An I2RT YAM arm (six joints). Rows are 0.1 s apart.
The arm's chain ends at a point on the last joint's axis. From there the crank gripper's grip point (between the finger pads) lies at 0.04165 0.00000 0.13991 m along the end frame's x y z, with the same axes.
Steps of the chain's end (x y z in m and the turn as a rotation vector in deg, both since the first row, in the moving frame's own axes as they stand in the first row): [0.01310, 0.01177, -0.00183, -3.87, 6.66, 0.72]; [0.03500, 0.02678, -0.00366, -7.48, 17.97, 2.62]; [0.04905, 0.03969, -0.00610, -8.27, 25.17, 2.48]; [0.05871, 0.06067, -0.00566, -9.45, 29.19, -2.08]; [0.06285, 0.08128, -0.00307, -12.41, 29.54, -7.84]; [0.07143, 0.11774, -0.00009, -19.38, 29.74, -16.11]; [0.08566, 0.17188, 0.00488, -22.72, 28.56, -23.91]
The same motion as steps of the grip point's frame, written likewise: [0.02897, 0.02165, -0.00794, -3.87, 6.66, 0.72]; [0.07554, 0.04671, -0.02459, -7.48, 17.97, 2.62]; [0.10391, 0.06091, -0.03856, -8.27, 25.17, 2.48]; [0.12172, 0.07824, -0.04534, -9.45, 29.19, -2.08]; [0.12732, 0.09749, -0.04406, -12.41, 29.54, -7.84]; [0.13800, 0.13733, -0.04401, -19.38, 29.74, -16.11]; [0.15150, 0.18862, -0.03769, -22.72, 28.56, -23.91]
